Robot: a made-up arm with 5 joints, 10 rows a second.
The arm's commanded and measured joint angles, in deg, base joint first. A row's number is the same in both.
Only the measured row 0 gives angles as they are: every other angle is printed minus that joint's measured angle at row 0.
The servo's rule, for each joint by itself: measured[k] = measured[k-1] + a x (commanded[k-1-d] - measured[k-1]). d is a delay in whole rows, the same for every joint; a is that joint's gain. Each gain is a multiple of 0.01, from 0.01 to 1. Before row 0 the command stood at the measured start. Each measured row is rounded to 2 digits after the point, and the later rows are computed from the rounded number. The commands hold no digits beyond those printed.
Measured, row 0: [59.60 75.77 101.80 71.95 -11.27]
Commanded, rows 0 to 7: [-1.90 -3.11 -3.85 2.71 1.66]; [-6.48 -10.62 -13.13 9.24 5.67]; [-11.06 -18.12 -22.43 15.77 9.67]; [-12.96 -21.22 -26.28 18.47 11.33]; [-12.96 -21.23 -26.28 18.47 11.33]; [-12.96 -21.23 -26.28 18.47 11.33]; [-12.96 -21.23 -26.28 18.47 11.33]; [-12.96 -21.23 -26.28 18.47 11.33]
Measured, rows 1 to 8: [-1.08 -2.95 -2.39 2.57 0.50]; [-4.16 -10.24 -9.05 8.91 2.05]; [-8.09 -17.73 -17.35 15.43 4.34]; [-10.87 -21.05 -22.89 18.32 6.44]; [-12.06 -21.22 -24.99 18.46 7.91]; [-12.57 -21.23 -25.79 18.47 8.94]; [-12.79 -21.23 -26.09 18.47 9.66]; [-12.89 -21.23 -26.21 18.47 10.16]
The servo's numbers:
d 0
a 0.57 0.95 0.62 0.95 0.30

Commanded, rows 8 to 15: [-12.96 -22.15 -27.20 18.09 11.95]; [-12.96 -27.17 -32.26 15.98 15.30]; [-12.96 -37.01 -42.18 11.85 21.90]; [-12.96 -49.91 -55.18 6.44 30.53]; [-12.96 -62.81 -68.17 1.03 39.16]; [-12.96 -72.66 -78.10 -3.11 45.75]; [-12.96 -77.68 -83.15 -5.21 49.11]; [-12.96 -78.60 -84.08 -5.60 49.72]
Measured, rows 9 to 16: [-12.93 -22.10 -26.82 18.11 10.70]; [-12.95 -26.92 -30.19 16.09 12.08]; [-12.96 -36.51 -37.62 12.06 15.03]; [-12.96 -49.24 -48.51 6.72 19.68]; [-12.96 -62.13 -60.70 1.31 25.52]; [-12.96 -72.13 -71.49 -2.89 31.59]; [-12.96 -77.40 -78.72 -5.09 36.85]; [-12.96 -78.54 -82.04 -5.57 40.71]
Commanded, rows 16 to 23: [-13.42 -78.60 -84.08 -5.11 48.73]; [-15.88 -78.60 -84.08 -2.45 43.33]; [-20.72 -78.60 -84.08 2.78 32.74]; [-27.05 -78.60 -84.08 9.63 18.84]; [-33.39 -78.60 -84.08 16.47 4.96]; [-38.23 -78.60 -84.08 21.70 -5.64]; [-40.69 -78.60 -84.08 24.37 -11.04]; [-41.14 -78.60 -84.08 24.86 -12.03]
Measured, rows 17 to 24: [-13.22 -78.60 -83.30 -5.13 43.12]; [-14.74 -78.60 -83.78 -2.58 43.18]; [-18.15 -78.60 -83.97 2.51 40.05]; [-23.22 -78.60 -84.04 9.27 33.69]; [-29.02 -78.60 -84.06 16.11 25.07]; [-34.27 -78.60 -84.07 21.42 15.86]; [-37.93 -78.60 -84.08 24.22 7.79]; [-39.76 -78.60 -84.08 24.83 1.84]
